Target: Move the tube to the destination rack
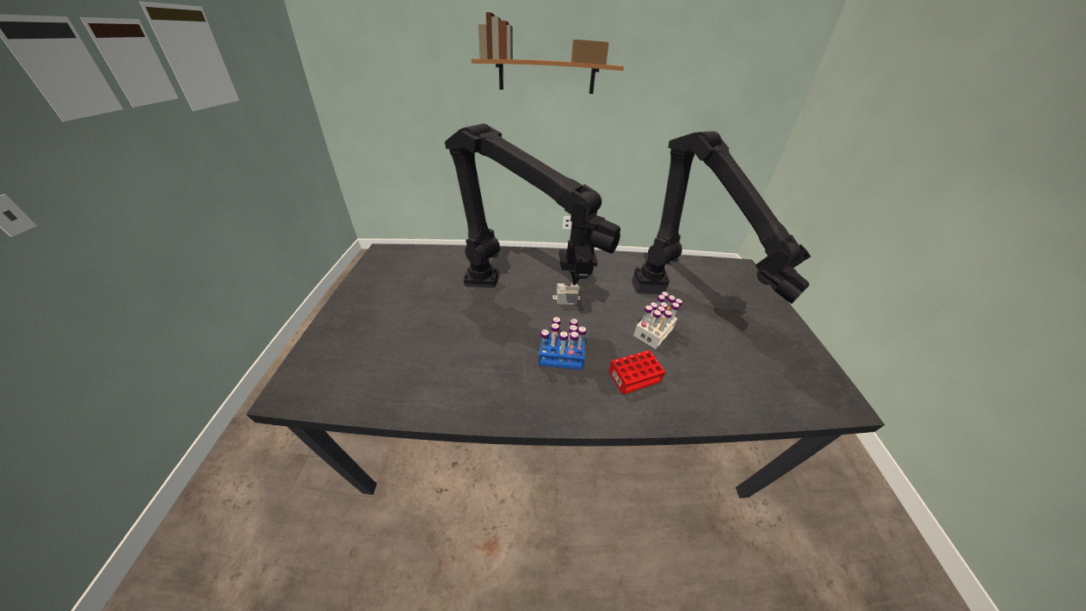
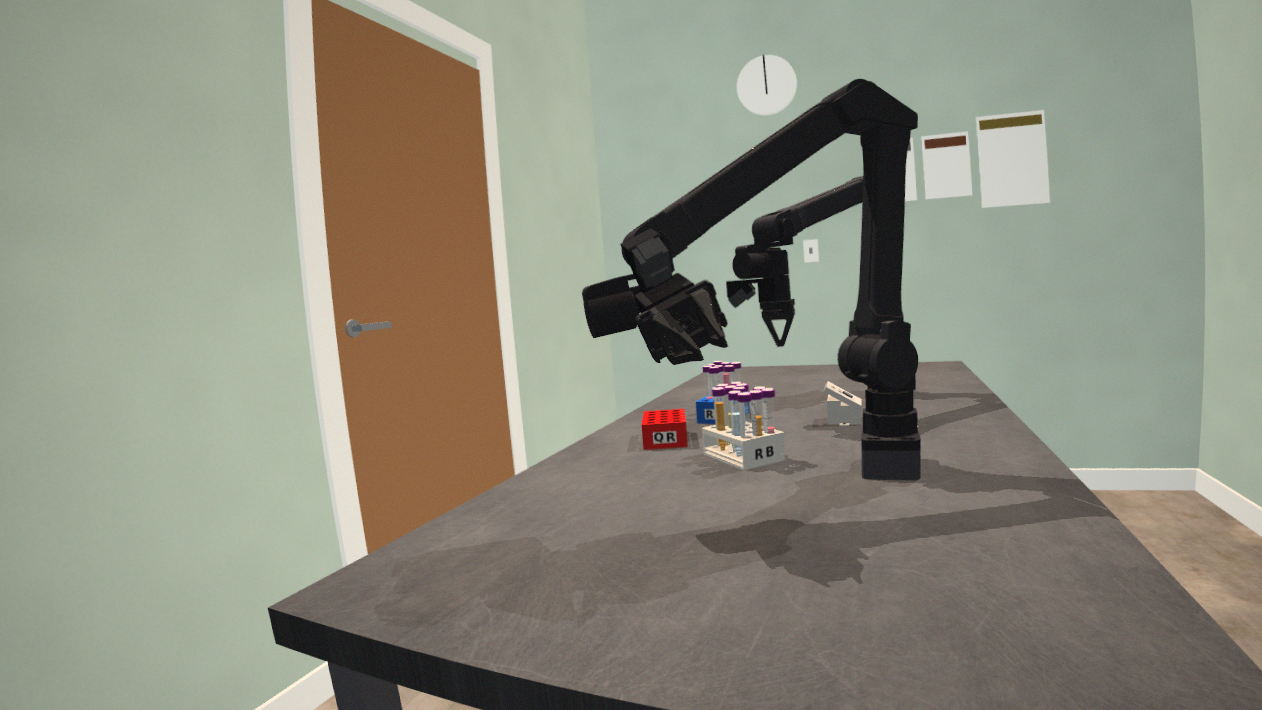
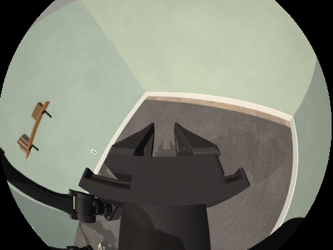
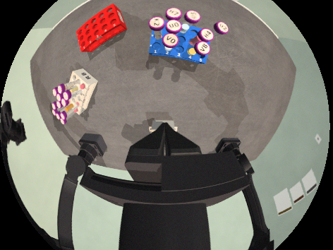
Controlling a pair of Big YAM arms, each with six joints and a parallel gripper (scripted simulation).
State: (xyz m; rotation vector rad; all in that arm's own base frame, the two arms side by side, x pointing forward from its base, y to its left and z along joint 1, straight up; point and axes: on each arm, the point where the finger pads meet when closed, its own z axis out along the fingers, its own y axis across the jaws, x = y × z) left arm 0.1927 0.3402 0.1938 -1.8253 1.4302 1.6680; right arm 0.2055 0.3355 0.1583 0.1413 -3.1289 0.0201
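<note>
Right now my right hand is 130 mm past the done box and 130 mm above it. Round my right hand: red rack: 210 mm ahead, 180 mm to the left, 150 mm below; then rack RA: 150 mm below, 140 mm ahead, 30 mm to the right; then tube: 230 mm to the left, 110 mm below, 50 mm ahead.
</note>
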